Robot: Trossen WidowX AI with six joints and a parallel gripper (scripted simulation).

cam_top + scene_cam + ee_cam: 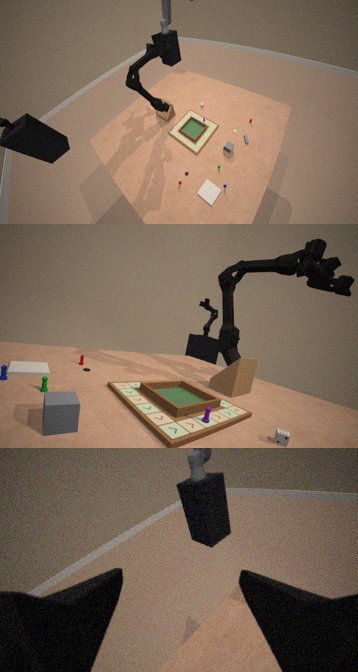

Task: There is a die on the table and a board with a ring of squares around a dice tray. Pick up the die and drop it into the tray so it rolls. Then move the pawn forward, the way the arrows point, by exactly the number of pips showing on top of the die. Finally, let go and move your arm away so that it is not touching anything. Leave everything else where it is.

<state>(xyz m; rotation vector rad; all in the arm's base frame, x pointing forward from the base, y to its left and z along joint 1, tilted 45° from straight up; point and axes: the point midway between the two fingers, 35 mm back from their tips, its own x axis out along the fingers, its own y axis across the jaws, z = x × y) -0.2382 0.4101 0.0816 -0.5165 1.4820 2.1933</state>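
Right now the white die is 44 cm below my gripper tip, 43 cm ahead of it and 1 cm to the left of it. Round my gripper tip: grey cube (81 cm ahead, 43 cm below, 20 cm to the right); then green dice tray (52 cm ahead, 45 cm below, 23 cm to the right); then purple pawn (54 cm ahead, 43 cm below, 12 cm to the right).
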